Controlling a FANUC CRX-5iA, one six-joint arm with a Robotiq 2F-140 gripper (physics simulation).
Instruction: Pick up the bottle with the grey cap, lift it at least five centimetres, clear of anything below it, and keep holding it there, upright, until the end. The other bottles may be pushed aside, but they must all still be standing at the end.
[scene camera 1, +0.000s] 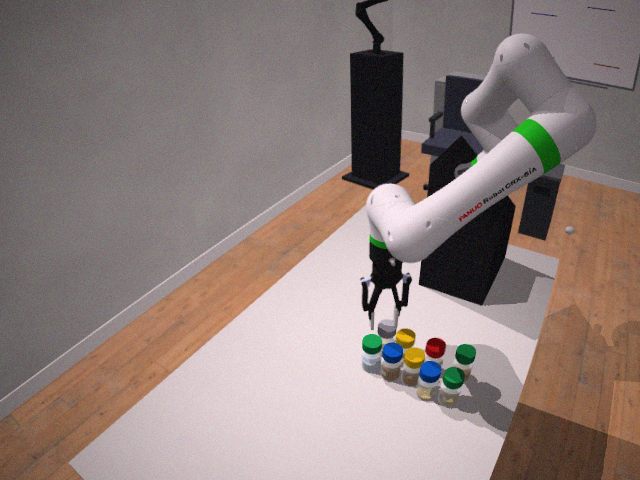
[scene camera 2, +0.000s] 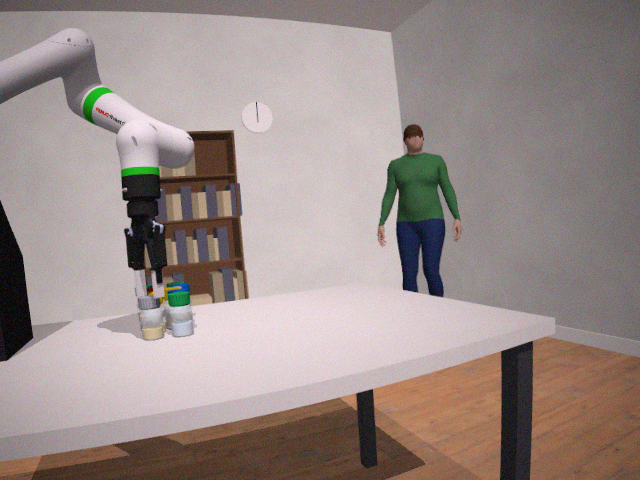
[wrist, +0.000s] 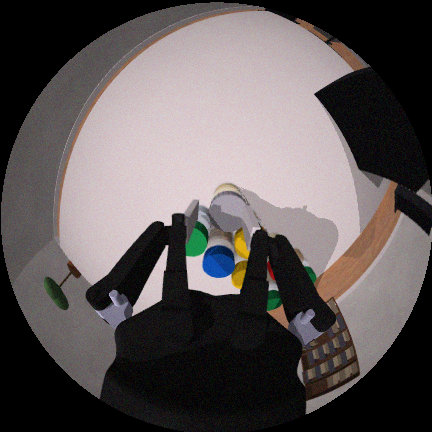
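Note:
The bottle with the grey cap stands upright on the table, at the corner of the bottle group nearest the robot's base. My gripper points down and is partly open, with nothing gripped. Its fingertips are at about cap height, one on each side of the grey cap, with a gap at least on the left in the wrist view. A green-capped bottle, a blue-capped bottle and a yellow-capped bottle stand close by.
Another yellow-capped bottle, a red-capped one, a blue-capped one and two green-capped ones stand upright on the white table. The black robot pedestal stands behind. A person stands beyond the table.

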